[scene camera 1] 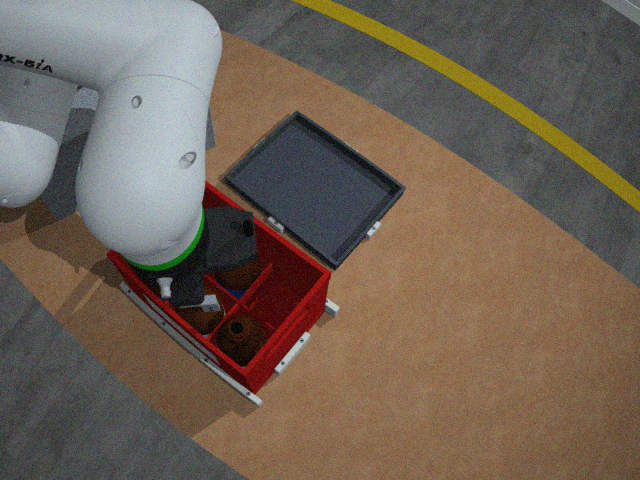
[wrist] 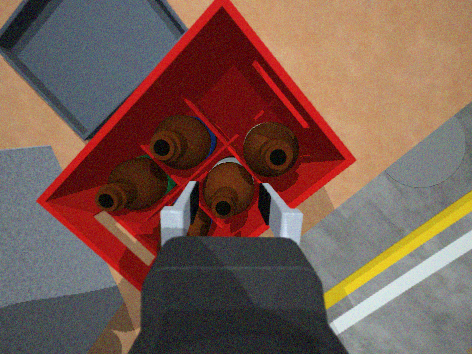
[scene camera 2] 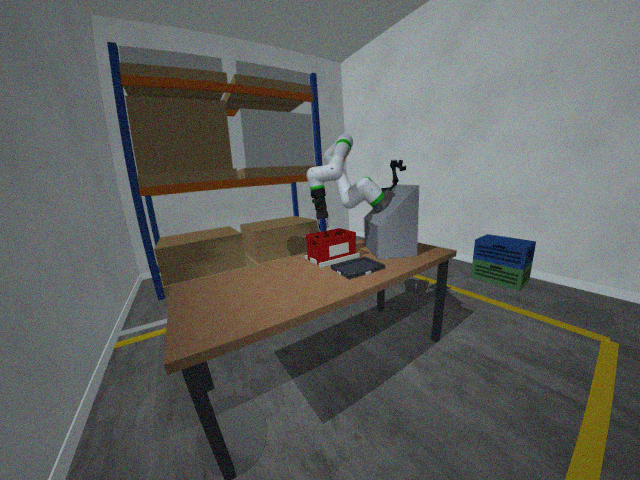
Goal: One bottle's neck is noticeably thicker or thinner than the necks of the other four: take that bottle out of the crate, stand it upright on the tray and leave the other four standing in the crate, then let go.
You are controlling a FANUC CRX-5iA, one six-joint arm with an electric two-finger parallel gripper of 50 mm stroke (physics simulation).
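Places are measured from the arm's base along level axes (x ahead, y left, z up), in millimetres.
Pixels of known places: gripper, between the fingertips: (scene camera 1: 209, 286) (wrist: 229, 194) (scene camera 2: 323, 228); arm's base, origin of its link: (scene camera 2: 383, 205).
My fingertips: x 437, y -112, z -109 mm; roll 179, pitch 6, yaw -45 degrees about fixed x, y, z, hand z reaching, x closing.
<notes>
Ahead of a thing's pixels: the offset from my fingertips to its middle. "*": to the spot under its first point. Level surfaces: height alone.
The red crate @(33 mm back, 32 mm left, 122 mm down) (scene camera 1: 305, 315) (scene camera 2: 315, 250) (wrist: 288, 81) holds five brown bottles. In the wrist view they are a blue-labelled bottle @(31 mm back, 75 mm left, 124 mm down) (wrist: 187, 142), a green-labelled bottle @(121 mm back, 78 mm left, 124 mm down) (wrist: 140, 182), a bottle with a pale label @(29 mm back, 16 mm right, 124 mm down) (wrist: 232, 185), a bottle at the right (wrist: 270, 142), and a bottle @(118 mm back, 14 mm right, 124 mm down) (wrist: 199, 226) mostly hidden behind the left finger. Neck differences are hard to judge. My gripper (wrist: 229, 194) (scene camera 2: 323, 225) is open and empty, pointing down over the crate. Its fingers show on either side of the pale-labelled bottle; their height relative to its neck is unclear. The dark tray @(* 41 mm back, 293 mm left, 204 mm down) (scene camera 1: 315, 186) (scene camera 2: 357, 267) (wrist: 100, 55) bears no bottle.
The crate has tall walls and low red dividers between the bottles. White locating strips @(* 113 mm ahead, 30 mm left, 179 mm down) (scene camera 1: 293, 353) lie along its outside, and small white blocks @(* 87 mm ahead, 283 mm left, 195 mm down) (scene camera 1: 373, 229) sit at the tray's edges. The grey pedestal (scene camera 2: 395, 227) stands behind the tray. The wooden table @(209 mm down) (scene camera 1: 439, 335) carries everything.
</notes>
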